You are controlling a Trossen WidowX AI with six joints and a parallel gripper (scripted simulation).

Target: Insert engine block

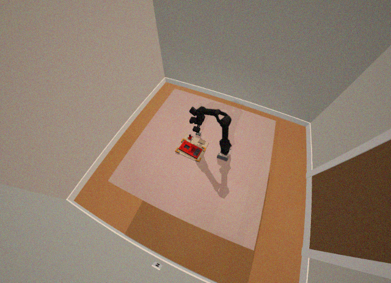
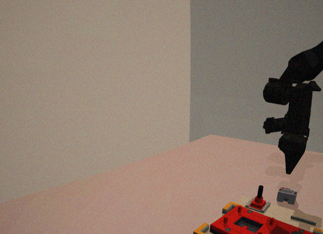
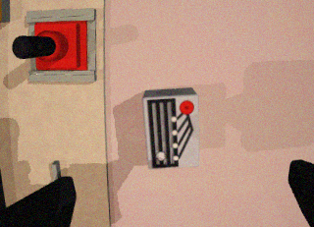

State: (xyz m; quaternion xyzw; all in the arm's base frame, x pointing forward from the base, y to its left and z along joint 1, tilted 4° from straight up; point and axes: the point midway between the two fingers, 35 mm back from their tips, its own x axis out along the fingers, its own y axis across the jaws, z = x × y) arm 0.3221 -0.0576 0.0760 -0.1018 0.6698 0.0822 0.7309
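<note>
My gripper tip is now 10 mm past the grey engine block and 80 mm above it. Round my gripper tip: black upright peg 40 mm ahead, 80 mm to the left, 60 mm below.
</note>
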